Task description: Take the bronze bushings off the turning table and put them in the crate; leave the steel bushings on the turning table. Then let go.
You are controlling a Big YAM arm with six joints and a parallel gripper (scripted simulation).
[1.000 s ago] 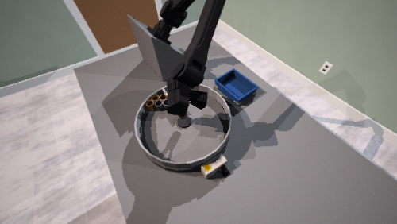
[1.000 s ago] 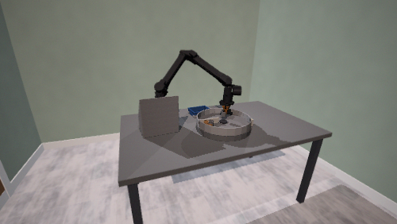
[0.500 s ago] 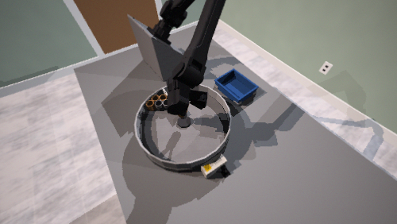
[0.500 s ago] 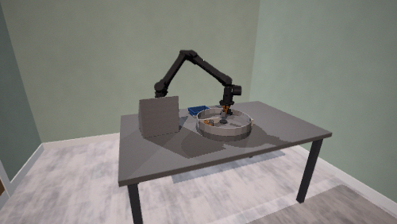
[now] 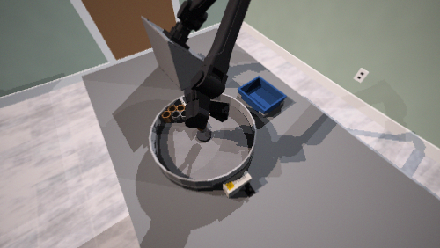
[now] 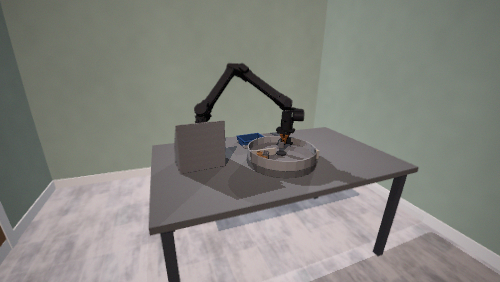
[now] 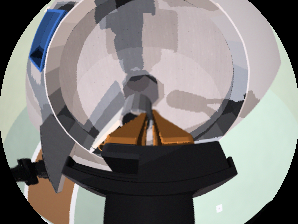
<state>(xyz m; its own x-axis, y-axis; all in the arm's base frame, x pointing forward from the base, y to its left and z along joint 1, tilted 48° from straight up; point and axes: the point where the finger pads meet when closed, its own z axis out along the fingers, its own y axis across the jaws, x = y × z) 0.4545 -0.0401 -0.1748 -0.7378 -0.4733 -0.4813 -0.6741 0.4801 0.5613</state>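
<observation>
Right now my hand is 10 mm past the round turning table, 10 mm to the right of it and 70 mm above it. Round my hand: blue crate: 50 mm behind, 370 mm to the left, 100 mm below.
</observation>
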